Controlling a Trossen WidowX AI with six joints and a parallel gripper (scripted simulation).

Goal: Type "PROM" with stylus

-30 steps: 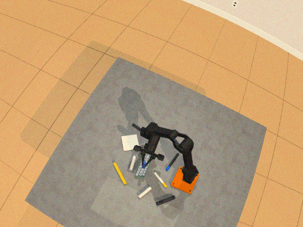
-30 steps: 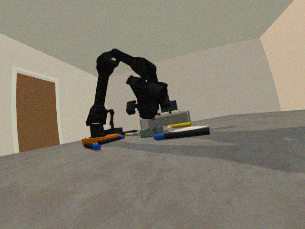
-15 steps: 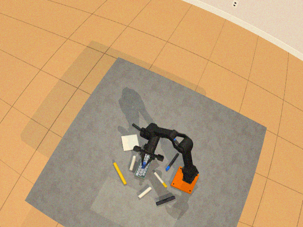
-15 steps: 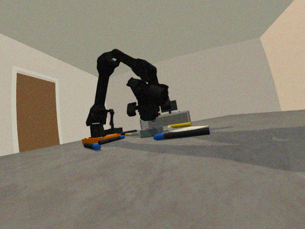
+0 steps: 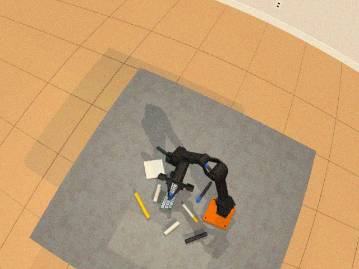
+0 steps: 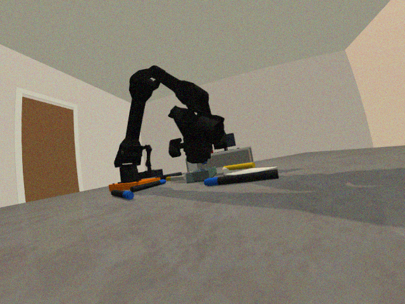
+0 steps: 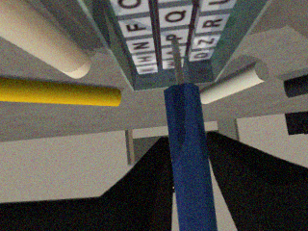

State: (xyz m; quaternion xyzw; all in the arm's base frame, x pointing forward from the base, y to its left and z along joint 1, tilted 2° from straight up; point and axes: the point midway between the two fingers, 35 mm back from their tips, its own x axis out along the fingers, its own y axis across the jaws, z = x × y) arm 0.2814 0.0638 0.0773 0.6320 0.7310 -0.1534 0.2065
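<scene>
Now: gripper tip 10 mm above the blue stylus. The rest, counted from my gripper tip: stylus tip (50 mm below); then yellow stick (110 mm ahead, 100 mm to the left, 60 mm below); then white-yellow stick (140 mm behind, 60 mm below).
</scene>
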